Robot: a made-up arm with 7 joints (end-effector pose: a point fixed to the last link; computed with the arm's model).
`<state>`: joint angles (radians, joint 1 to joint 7).
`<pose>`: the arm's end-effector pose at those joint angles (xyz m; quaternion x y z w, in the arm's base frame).
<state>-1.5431 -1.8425 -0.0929 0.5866 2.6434 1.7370 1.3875</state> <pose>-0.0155 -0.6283 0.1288 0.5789 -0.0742 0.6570 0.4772</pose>
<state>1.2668 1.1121 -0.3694 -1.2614 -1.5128 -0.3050 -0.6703</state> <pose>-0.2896 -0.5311 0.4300 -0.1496 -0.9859 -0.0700 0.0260</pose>
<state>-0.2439 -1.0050 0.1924 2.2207 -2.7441 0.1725 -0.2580</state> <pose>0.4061 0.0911 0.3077 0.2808 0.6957 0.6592 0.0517</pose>
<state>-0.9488 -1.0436 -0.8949 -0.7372 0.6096 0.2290 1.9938</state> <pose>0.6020 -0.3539 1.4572 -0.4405 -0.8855 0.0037 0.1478</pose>
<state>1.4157 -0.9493 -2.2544 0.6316 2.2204 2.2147 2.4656</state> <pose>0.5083 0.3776 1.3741 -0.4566 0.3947 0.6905 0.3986</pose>
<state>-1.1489 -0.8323 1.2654 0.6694 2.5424 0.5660 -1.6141</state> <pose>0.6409 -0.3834 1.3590 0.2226 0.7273 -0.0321 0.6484</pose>
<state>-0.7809 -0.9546 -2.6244 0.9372 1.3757 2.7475 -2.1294</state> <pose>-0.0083 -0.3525 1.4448 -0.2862 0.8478 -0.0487 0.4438</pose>
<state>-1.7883 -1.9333 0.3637 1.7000 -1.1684 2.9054 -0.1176</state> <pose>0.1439 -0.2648 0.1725 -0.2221 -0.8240 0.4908 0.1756</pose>
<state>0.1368 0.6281 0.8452 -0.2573 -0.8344 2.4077 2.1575</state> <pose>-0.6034 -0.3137 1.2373 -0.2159 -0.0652 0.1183 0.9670</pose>
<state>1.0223 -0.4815 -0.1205 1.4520 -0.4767 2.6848 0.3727</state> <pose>0.4802 0.5690 1.0315 -0.2241 0.5908 -0.4315 0.6438</pose>
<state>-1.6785 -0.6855 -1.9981 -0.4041 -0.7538 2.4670 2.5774</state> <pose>0.1684 -0.6166 1.1902 -0.1878 -0.4745 0.6836 0.5219</pose>
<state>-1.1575 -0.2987 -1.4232 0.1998 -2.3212 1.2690 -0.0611</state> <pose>0.0724 -0.4649 1.6561 0.1257 0.7078 -0.0687 0.6918</pose>
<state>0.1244 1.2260 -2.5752 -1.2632 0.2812 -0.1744 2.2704</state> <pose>-0.4132 0.2344 1.4597 0.7851 0.2701 0.1432 0.5387</pose>
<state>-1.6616 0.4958 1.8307 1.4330 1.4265 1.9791 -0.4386</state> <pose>0.5441 0.2687 1.0598 0.1153 0.8608 -0.4909 0.0685</pose>
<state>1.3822 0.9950 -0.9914 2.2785 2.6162 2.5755 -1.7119</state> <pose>0.3587 0.1707 1.0033 0.3853 -0.7900 0.1150 0.4629</pose>
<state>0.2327 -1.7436 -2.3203 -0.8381 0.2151 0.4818 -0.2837</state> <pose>0.6569 0.4585 0.3239 0.0810 0.4570 0.8858 0.0006</pose>
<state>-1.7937 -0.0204 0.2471 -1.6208 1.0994 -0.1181 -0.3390</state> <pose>-0.0041 0.6413 1.1605 -0.2259 0.1617 0.9572 0.0814</pose>
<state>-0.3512 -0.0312 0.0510 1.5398 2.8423 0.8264 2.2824</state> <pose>0.7342 -0.1373 1.0687 0.3433 0.1417 -0.9277 0.0375</pose>
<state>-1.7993 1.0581 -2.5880 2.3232 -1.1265 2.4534 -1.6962</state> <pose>-0.3351 0.4370 0.4680 -0.1238 -0.1339 -0.0984 0.9783</pose>
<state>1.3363 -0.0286 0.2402 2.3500 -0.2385 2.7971 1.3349</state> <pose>0.0902 0.4588 0.8881 -0.7322 0.6218 0.0320 0.2761</pose>
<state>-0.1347 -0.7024 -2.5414 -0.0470 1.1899 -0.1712 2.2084</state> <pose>0.6736 -0.2689 1.5742 -0.7201 -0.6798 -0.0529 0.1287</pose>
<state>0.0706 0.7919 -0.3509 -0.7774 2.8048 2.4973 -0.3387</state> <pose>-0.7041 0.1076 1.1300 -0.2532 0.3115 0.2825 0.8712</pose>
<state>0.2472 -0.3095 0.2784 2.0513 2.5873 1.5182 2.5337</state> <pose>0.4072 0.2682 0.5847 -0.4035 0.1346 -0.8858 0.1854</pose>
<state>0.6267 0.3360 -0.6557 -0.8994 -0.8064 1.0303 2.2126</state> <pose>-0.6944 -0.0705 1.2096 0.2036 0.3694 0.1952 0.8854</pose>
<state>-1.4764 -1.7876 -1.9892 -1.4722 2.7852 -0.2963 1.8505</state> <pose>0.4922 -0.1706 0.2676 0.3352 -0.2278 -0.4939 0.7693</pose>
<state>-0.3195 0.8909 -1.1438 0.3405 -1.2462 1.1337 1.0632</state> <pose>-0.6782 0.1133 1.5265 -0.9693 -0.1420 0.1945 0.0497</pose>
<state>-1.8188 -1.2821 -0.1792 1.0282 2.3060 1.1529 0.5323</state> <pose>-0.3047 -0.7211 0.3670 0.6609 0.4402 0.5361 0.2864</pose>
